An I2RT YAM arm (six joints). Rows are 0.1 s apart.
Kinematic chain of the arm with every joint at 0, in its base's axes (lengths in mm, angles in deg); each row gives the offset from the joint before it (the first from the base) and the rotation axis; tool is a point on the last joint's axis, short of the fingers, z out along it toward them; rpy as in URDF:
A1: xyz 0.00 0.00 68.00 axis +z
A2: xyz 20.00 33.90 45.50 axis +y
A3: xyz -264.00 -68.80 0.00 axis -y
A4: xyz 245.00 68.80 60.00 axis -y
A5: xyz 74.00 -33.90 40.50 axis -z
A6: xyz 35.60 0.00 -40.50 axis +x
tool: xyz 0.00 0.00 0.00 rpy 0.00 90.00 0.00
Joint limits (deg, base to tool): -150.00..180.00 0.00..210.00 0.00..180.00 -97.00..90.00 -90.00..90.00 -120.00..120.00
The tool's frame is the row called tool.
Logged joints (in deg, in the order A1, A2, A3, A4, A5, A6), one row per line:
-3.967, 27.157, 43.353, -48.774, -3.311, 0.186
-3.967, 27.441, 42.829, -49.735, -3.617, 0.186
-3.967, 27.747, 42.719, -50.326, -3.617, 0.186
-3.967, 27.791, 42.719, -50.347, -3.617, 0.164
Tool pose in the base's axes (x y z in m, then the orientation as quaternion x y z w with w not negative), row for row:
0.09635, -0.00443, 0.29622, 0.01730, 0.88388, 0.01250, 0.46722
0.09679, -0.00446, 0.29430, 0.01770, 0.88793, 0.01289, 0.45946
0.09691, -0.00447, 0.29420, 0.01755, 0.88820, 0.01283, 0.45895
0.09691, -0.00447, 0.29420, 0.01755, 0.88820, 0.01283, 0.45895
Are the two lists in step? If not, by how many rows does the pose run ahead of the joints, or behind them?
The pose runs 1 row ahead of the joints: the pose in row i belongs to the joints in row i + 1.
